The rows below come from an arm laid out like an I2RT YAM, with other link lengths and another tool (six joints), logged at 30 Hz.
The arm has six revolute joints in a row. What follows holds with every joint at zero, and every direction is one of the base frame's.
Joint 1 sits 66.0 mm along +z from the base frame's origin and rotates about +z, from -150.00 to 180.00 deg.
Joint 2 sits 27.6 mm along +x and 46.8 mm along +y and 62.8 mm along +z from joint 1 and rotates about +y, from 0.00 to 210.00 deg.
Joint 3 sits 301.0 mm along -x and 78.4 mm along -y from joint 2 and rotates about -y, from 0.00 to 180.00 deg.
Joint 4 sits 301.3 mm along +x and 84.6 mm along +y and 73.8 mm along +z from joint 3 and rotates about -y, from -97.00 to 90.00 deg.
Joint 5 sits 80.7 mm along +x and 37.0 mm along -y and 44.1 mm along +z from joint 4 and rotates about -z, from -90.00 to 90.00 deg.
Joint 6 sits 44.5 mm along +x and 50.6 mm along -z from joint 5 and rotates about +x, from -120.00 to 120.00 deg.
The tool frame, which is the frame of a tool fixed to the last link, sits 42.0 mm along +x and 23.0 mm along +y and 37.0 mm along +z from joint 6; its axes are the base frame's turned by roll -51.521, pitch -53.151 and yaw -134.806 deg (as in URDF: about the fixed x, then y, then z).
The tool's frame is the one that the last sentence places.
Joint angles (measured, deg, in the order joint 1, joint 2, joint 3, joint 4, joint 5, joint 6), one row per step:
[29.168, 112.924, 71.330, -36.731, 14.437, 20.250]
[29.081, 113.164, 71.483, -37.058, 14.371, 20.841]
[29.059, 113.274, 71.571, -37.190, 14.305, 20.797]
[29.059, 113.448, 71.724, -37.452, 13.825, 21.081]
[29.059, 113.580, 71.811, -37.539, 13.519, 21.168]
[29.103, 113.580, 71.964, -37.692, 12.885, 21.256]
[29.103, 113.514, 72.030, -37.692, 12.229, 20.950]
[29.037, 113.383, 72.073, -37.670, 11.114, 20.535]
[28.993, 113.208, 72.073, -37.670, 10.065, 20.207]
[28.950, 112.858, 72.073, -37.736, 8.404, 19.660]
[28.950, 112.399, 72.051, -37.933, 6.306, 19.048]
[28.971, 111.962, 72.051, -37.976, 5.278, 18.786]
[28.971, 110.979, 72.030, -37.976, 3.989, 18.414]
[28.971, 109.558, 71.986, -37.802, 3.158, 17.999]
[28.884, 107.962, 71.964, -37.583, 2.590, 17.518]
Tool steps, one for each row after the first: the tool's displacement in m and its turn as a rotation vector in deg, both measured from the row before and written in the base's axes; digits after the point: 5 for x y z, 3 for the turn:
[0.00042, -0.00099, -0.00130, 0.026, 0.320, -0.635]
[0.00007, -0.00002, -0.00054, -0.031, 0.172, 0.033]
[-0.00019, 0.00048, -0.00084, 0.354, 0.441, -0.179]
[-0.00003, 0.00043, -0.00069, 0.222, 0.251, -0.026]
[-0.00025, 0.00131, 0.00062, 0.568, 0.293, 0.077]
[-0.00027, 0.00124, 0.00075, 0.546, 0.229, 0.416]
[-0.00040, 0.00141, 0.00109, 0.944, 0.397, 0.544]
[-0.00065, 0.00130, 0.00123, 0.901, 0.369, 0.474]
[-0.00131, 0.00219, 0.00252, 1.427, 0.566, 0.813]
[-0.00226, 0.00290, 0.00319, 1.770, 0.794, 1.016]
[-0.00098, 0.00167, 0.00346, 1.011, 0.139, 0.488]
[-0.00109, 0.00195, 0.00782, 1.481, -0.245, 0.643]
[-0.00060, 0.00146, 0.01143, 1.358, -0.991, 0.601]
[-0.00015, 0.00046, 0.01304, 1.222, -1.346, 0.528]

